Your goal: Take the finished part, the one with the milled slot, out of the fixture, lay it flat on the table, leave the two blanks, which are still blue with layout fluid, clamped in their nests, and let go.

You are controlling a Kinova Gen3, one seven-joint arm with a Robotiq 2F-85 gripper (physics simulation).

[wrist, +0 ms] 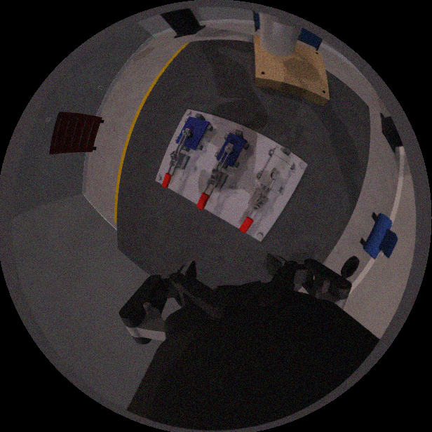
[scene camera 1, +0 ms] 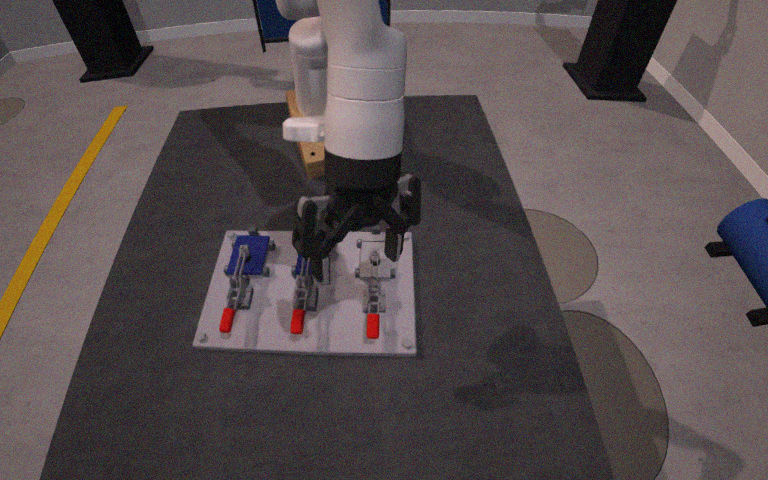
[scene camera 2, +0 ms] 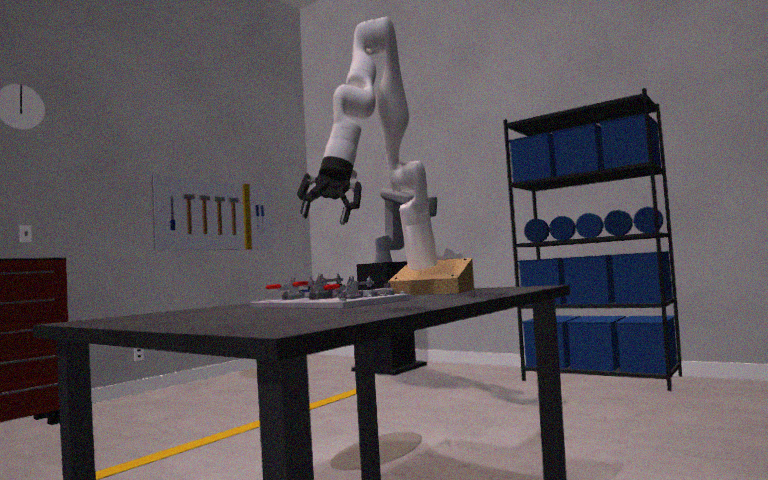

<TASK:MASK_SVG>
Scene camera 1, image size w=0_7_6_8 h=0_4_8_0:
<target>my gripper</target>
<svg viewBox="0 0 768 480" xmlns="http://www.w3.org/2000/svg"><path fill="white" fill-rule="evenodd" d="M402 151L396 156L385 159L360 160L334 155L328 152L324 146L325 192L323 196L307 197L303 193L296 196L292 245L303 258L311 257L311 273L323 286L331 283L330 257L328 255L337 243L343 241L350 230L355 232L364 227L373 227L378 225L378 222L383 219L389 225L386 228L384 253L392 262L400 259L403 251L404 234L407 232L408 227L418 225L421 220L421 181L405 171L400 173ZM334 220L336 220L339 223L336 229L332 227L332 223ZM398 193L400 199L399 215L391 207Z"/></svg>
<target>blue blank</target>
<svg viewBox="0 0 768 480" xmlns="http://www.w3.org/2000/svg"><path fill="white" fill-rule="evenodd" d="M237 236L226 272L228 277L234 276L240 254L240 245L248 245L251 260L245 262L242 275L248 275L249 278L263 278L262 270L267 261L270 237Z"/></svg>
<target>finished part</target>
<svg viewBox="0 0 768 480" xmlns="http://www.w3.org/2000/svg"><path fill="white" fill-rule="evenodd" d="M373 266L373 279L376 279L377 266ZM362 234L360 280L371 280L370 259L372 248L379 248L380 253L378 279L390 280L390 259L384 253L386 234Z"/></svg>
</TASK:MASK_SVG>
